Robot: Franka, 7 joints.
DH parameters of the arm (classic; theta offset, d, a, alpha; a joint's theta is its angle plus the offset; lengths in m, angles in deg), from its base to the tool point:
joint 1: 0 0.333 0 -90
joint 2: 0 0 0 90
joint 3: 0 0.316 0.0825 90
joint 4: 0 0 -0.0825 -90
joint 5: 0 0.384 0 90
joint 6: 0 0 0.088 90
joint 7: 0 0.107 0 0
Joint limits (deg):
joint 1: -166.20..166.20
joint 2: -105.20..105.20
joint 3: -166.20..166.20
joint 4: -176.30..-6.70
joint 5: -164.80..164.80
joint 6: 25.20..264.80
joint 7: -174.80..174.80
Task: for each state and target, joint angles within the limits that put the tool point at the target. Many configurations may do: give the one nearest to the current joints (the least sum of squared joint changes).
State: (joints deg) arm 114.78 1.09 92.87 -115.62 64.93 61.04 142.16
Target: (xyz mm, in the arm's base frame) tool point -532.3 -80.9 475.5
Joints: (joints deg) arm 110.43 15.71 71.24 -113.44 66.98 84.49 142.16
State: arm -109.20 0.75 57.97 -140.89 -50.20 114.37 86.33
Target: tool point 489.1 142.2 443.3
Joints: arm -61.88 -21.72 80.88 -123.90 -48.36 106.65 86.33
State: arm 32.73 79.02 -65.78 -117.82 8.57 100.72 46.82
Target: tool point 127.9 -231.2 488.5
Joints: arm 43.32 97.97 -115.64 -147.80 -9.53 80.44 46.82
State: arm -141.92 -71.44 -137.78 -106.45 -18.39 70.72 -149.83
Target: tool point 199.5 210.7 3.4
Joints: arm -156.74 -63.16 -157.64 -117.35 -22.24 61.47 -149.83
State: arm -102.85 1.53 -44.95 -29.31 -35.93 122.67 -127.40
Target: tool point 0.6 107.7 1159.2
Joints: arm -126.60 -12.71 -20.71 -6.70 -25.22 115.20 -127.40
